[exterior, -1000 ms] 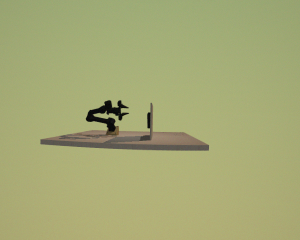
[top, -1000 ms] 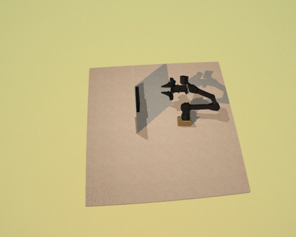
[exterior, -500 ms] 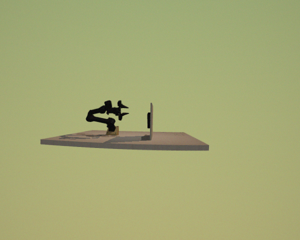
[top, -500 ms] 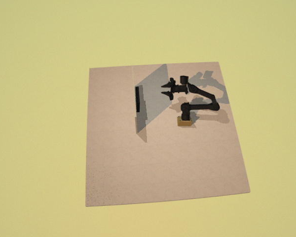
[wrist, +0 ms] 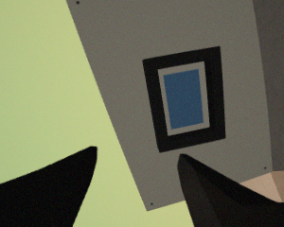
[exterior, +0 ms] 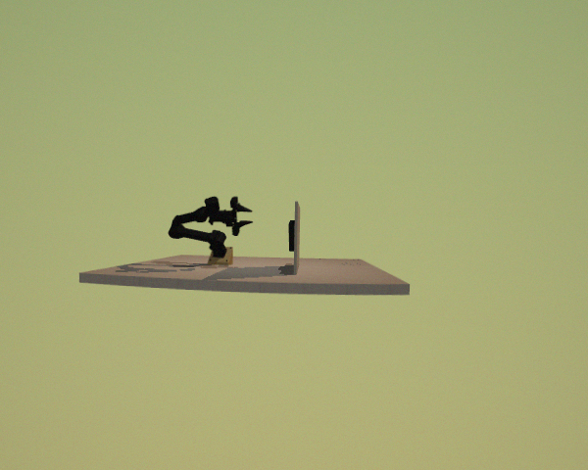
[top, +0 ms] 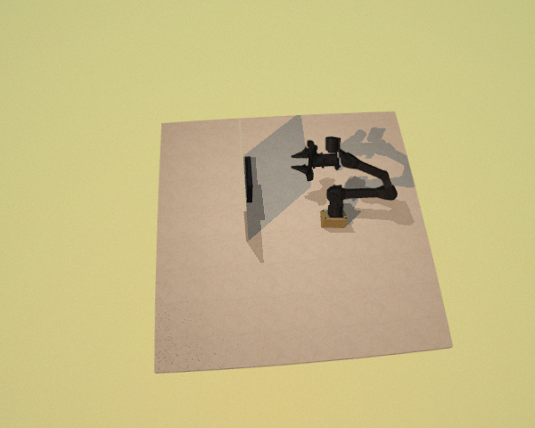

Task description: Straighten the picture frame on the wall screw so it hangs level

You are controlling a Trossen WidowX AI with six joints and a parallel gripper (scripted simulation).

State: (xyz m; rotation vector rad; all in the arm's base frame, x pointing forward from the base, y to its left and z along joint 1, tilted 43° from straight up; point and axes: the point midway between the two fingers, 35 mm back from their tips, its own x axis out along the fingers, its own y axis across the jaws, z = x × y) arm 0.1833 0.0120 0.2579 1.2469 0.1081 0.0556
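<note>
Now: gripper tip 20 cm short of the picture frame, 5 cm to the right of it and 9 cm above it. Also, from my gripper tip: wall panel (21 cm ahead, 5 cm to the left, 10 cm below).
</note>
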